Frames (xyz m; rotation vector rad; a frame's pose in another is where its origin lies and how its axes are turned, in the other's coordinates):
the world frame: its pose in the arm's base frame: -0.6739 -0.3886 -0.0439 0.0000 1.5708 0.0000
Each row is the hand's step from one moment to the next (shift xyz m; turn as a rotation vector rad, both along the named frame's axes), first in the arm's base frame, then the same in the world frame.
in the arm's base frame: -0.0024 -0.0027 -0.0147 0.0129 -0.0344 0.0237
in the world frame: 0.0147 -0.0027 -0.0024 -0.0237 -0.0344 0.0129
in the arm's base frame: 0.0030 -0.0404 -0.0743 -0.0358 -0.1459 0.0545
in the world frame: 0.0743 -0.0404 0.0030 -0.0545 -0.1459 -0.0358
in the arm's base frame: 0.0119 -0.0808 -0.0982 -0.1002 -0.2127 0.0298
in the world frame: 0.0982 -0.0808 0.0119 -0.0298 -0.2127 -0.1002
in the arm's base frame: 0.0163 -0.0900 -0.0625 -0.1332 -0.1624 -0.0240
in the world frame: 0.0625 -0.0900 0.0163 0.0240 -0.1624 -0.1332
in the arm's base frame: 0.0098 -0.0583 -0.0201 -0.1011 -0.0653 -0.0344
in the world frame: 0.0201 -0.0583 0.0098 0.0344 -0.0653 -0.1011
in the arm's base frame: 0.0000 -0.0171 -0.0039 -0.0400 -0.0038 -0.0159
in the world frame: 0.0039 -0.0171 0.0000 0.0159 -0.0038 -0.0400
